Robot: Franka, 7 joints.
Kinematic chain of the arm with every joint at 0, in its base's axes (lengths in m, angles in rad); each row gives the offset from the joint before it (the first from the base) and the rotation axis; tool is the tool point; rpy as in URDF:
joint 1: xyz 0 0 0.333 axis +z
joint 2: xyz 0 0 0 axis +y
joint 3: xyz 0 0 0.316 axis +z
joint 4: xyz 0.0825 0 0 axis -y
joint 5: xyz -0.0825 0 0.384 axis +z
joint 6: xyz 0 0 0 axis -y
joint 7: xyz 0.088 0 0 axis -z
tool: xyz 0 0 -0.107 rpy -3.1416 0 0
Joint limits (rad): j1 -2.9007..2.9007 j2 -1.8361..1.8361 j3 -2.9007..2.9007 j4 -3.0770..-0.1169 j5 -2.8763..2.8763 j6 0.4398..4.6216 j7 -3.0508..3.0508
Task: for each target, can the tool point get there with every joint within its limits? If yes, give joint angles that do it. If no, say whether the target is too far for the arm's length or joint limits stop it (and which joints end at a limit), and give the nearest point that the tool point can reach.
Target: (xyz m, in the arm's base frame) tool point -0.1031 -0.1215 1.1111
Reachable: yes | joints -0.2295 -0.7744 -0.2051 -1.0843 -0.9889 2.1138 1.0623
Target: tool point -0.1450 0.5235 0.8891
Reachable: yes | joints -0.6293 -0.5696 1.4431 -0.6096 0.9986 1.4063 -1.7511
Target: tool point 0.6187 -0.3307 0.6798
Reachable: yes | joints 0.0228 0.7193 -0.8024 -0.7740 -0.7899 1.6118 1.3387
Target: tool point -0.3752 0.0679 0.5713
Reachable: yes | joints -1.7844 -0.8432 -0.9966 -1.9067 -0.3718 0.8178 1.8571
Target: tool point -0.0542 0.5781 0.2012
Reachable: yes | joints -2.2253 -1.2020 -2.3419 -1.4039 0.5907 0.9507 -1.6040
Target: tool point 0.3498 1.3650 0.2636
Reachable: no: too far | nearest point 0.2127 0.8300 0.2908 | short by 0.553 m
